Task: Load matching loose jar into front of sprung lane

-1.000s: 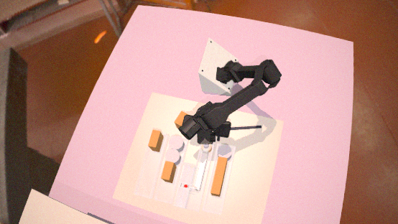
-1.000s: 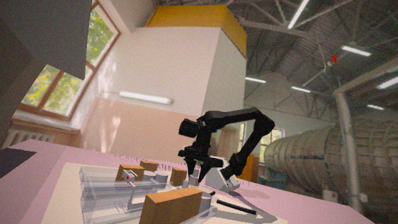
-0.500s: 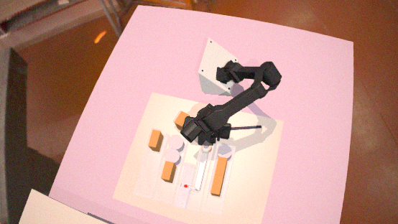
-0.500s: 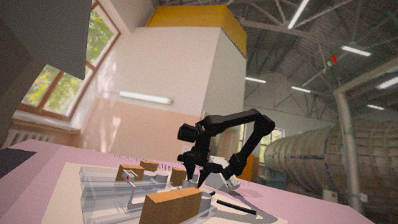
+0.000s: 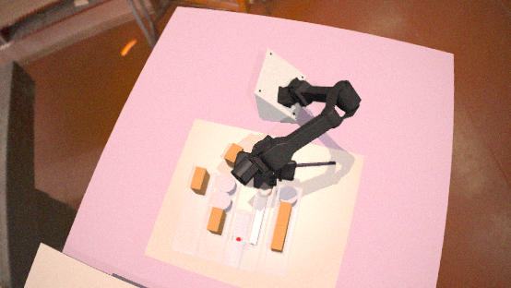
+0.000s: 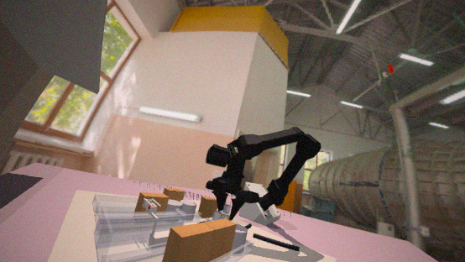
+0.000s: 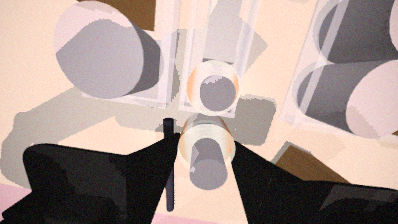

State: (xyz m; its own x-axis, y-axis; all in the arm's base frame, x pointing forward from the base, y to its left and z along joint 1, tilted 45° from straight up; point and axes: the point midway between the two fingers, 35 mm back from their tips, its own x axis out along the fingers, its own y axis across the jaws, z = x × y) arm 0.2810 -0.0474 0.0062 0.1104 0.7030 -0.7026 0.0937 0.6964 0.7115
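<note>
Right now the clear-walled sprung lane is 20 cm ahead of my gripper tip, 4 cm to the right of it and 3 cm below it. Also, from my gripper tip: red mark: 23 cm ahead, 6 cm to the right, 3 cm above.
</note>
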